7 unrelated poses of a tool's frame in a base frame.
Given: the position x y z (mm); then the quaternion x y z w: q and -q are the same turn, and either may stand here.
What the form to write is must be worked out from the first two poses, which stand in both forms.
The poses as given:
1: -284 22 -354 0.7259 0.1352 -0.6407 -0.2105
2: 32 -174 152 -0.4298 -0.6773 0.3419 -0.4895
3: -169 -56 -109 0.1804 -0.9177 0.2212 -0.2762
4: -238 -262 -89 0.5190 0.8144 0.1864 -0.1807
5: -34 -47 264 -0.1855 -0.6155 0.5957 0.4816
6: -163 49 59 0.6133 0.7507 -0.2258 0.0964
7: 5 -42 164 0.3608 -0.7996 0.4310 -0.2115
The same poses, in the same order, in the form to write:
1: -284 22 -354 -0.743 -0.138 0.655 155.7
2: 32 -174 152 0.493 0.777 -0.392 121.4
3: -169 -56 -109 -0.188 0.955 -0.230 147.9
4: -238 -262 -89 -0.528 -0.828 -0.190 159.2
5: -34 -47 264 -0.212 -0.702 0.680 122.4
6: -163 49 59 0.616 0.754 -0.227 168.9
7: 5 -42 164 -0.369 0.818 -0.441 155.6
